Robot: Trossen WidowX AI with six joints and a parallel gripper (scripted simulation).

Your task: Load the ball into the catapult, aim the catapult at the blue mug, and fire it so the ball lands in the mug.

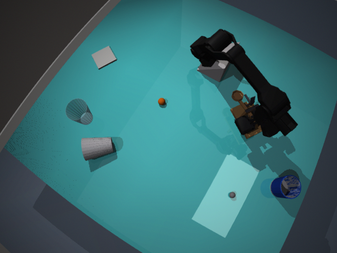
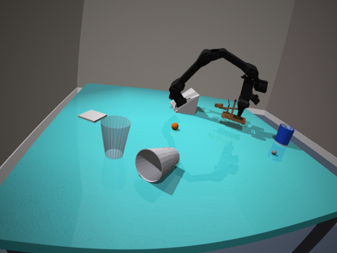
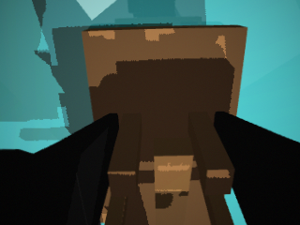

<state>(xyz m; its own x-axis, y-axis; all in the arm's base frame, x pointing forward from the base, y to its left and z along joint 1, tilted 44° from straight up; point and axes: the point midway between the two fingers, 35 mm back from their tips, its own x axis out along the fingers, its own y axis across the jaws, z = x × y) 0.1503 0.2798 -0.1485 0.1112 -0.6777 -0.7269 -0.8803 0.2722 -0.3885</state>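
The orange ball lies 370 mm to the right of my gripper tip, 120 mm ahead of it and 60 mm below it. The rest, counted from my gripper tip: blue mug: 260 mm to the left, 120 mm ahead, 50 mm below; then wooden catapult: 60 mm to the right, 50 mm behind, 20 mm above; then small grey ball: 270 mm ahead, 100 mm to the left, 70 mm below.
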